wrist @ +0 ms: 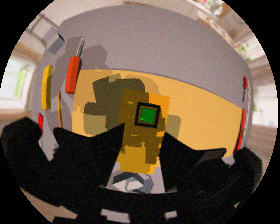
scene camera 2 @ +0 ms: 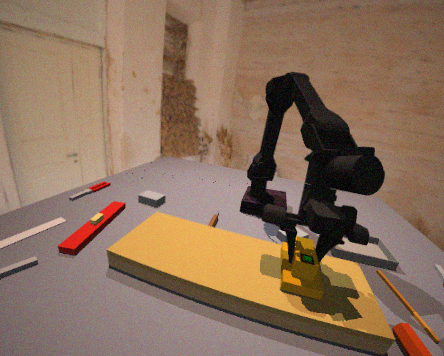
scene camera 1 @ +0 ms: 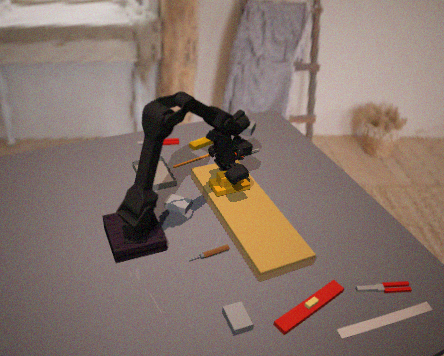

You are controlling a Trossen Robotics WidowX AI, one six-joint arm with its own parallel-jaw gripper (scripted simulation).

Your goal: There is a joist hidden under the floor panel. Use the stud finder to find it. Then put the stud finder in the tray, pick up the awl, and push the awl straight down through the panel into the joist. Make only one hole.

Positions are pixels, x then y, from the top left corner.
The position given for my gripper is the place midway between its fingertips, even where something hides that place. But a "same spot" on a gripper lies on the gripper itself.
Labels:
my gripper: wrist; scene camera 2; scene camera 1 232,180
same spot on my gripper: (scene camera 2: 288,225) = (wrist: 219,167)

